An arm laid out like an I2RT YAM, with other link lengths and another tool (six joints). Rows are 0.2 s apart.
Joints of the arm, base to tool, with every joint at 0 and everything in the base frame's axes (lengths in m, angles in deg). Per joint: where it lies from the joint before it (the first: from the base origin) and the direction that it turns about. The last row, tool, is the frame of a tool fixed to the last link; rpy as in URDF.
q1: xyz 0 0 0.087 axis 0 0 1
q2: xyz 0.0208 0.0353 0.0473 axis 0 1 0
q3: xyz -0.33 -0.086 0 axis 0 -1 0
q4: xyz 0.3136 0.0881 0.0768 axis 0 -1 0
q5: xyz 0.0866 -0.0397 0.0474 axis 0 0 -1
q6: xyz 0.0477 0 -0.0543 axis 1 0 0
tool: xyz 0.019 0.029 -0.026 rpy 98.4 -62.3 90
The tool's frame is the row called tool.
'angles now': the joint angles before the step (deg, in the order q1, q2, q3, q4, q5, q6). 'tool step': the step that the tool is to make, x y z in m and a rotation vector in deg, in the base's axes. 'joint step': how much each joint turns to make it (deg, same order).
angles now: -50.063 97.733 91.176 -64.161 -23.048 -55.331
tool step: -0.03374 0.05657 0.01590 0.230 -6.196 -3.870
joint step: 0.590 -13.834 -11.976 4.698 -2.798 6.579
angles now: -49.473 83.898 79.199 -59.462 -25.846 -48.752
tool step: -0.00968 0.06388 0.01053 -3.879 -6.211 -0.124
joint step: 6.579 -12.873 -9.420 6.754 1.902 7.344
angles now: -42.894 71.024 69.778 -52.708 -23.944 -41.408
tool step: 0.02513 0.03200 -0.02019 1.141 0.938 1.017
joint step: 8.393 -0.634 -4.218 4.590 4.153 6.579
